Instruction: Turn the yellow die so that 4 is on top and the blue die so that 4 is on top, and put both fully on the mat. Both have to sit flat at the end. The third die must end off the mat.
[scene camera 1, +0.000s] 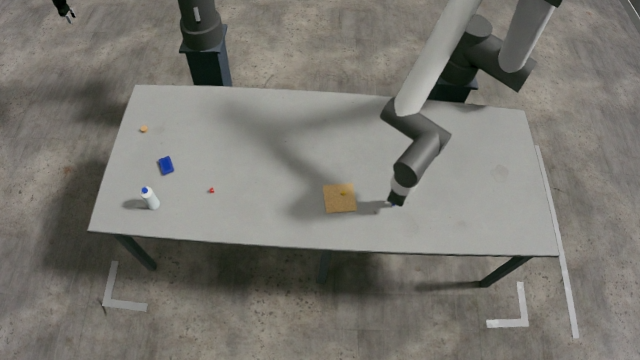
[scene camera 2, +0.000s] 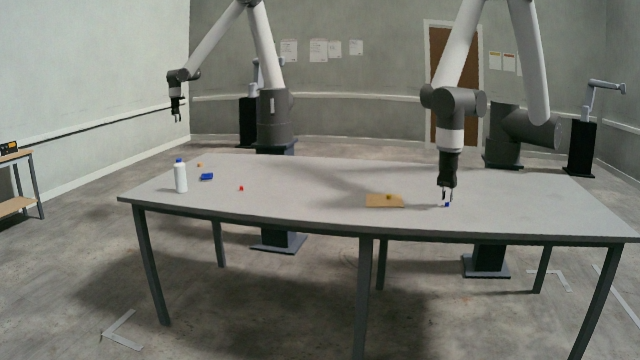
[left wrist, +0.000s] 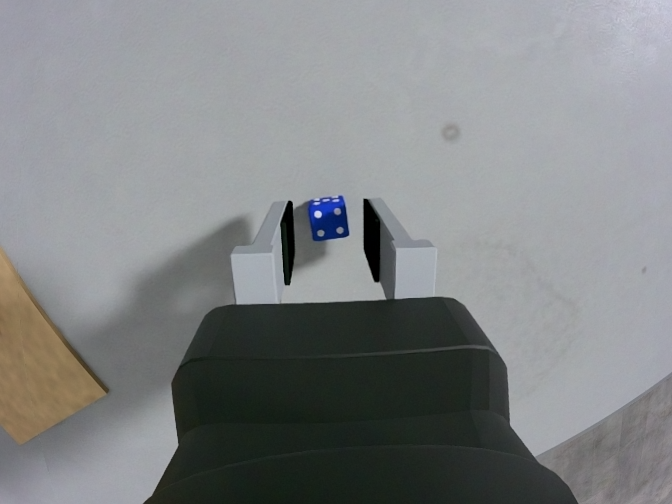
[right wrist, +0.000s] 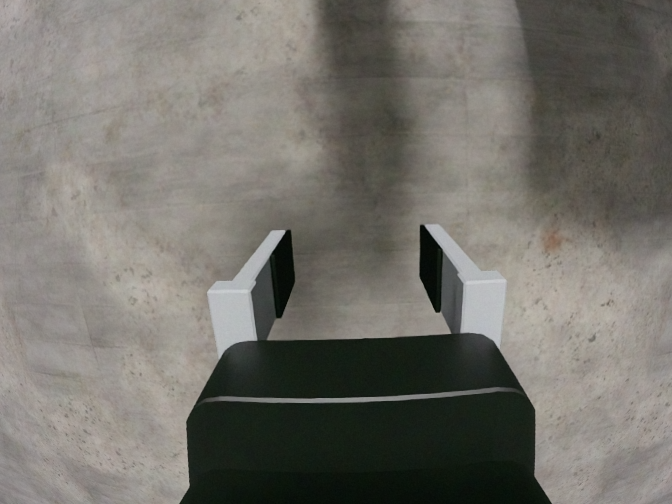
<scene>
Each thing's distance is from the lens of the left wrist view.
my left gripper (left wrist: 328, 225): 0.17 m
tan mat (left wrist: 52, 382): 0.29 m
</scene>
